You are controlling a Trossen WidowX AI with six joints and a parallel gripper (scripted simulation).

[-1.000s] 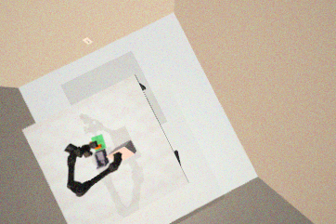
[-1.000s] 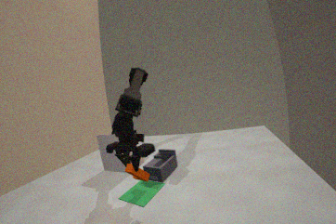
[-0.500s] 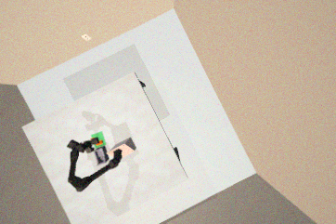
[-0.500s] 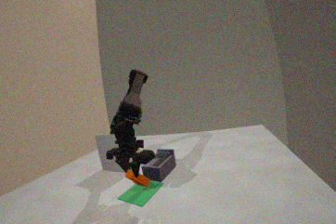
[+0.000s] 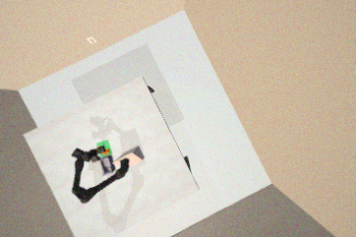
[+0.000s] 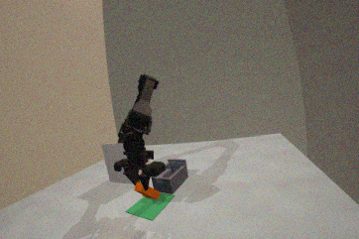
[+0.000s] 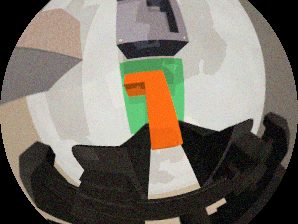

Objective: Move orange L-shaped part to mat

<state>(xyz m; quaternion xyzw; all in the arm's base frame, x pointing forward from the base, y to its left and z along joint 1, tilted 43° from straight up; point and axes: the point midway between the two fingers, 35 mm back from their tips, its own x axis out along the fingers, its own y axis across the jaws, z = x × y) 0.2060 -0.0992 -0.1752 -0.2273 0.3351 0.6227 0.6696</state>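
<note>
Right now the orange L-shaped part is 3 cm to the left of my gripper tip, 3 cm below it and 1 cm behind it. The rest, counted from my gripper tip: green mat 9 cm below, 2 cm to the left.
</note>
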